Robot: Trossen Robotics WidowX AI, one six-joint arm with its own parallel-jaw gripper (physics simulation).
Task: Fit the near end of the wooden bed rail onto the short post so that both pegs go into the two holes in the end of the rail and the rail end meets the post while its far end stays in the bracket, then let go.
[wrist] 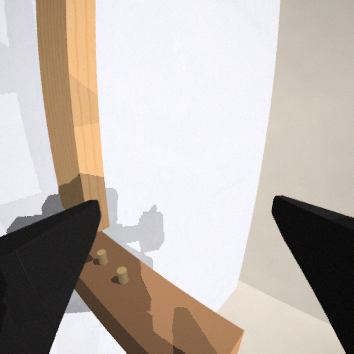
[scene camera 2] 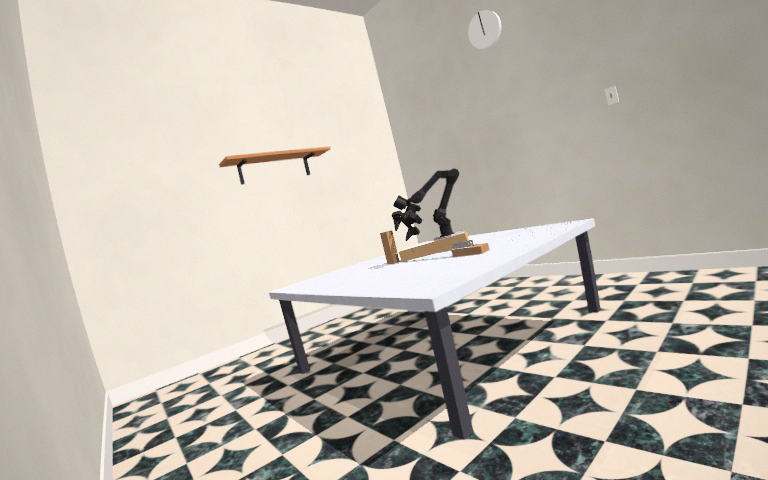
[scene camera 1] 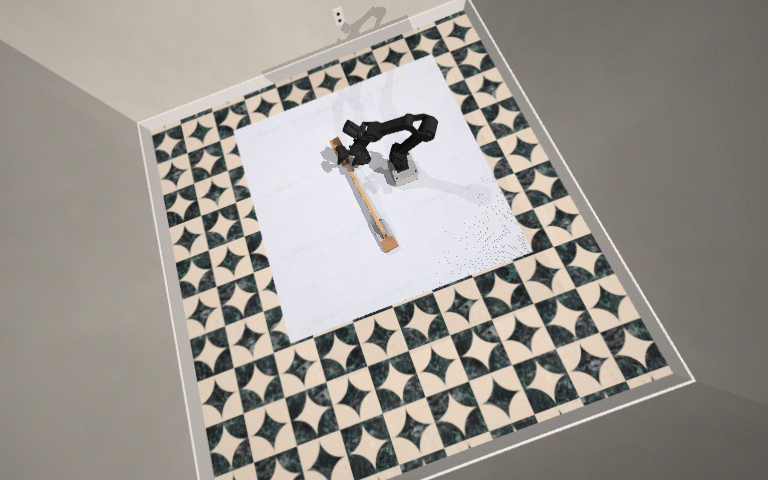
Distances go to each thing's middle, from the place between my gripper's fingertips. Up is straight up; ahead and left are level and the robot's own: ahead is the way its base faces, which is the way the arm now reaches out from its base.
Labels:
Right now my hand is 17 cm to the right of the wooden bed rail (scene camera 2: 445, 244), 9 cm above it and 3 cm past it.

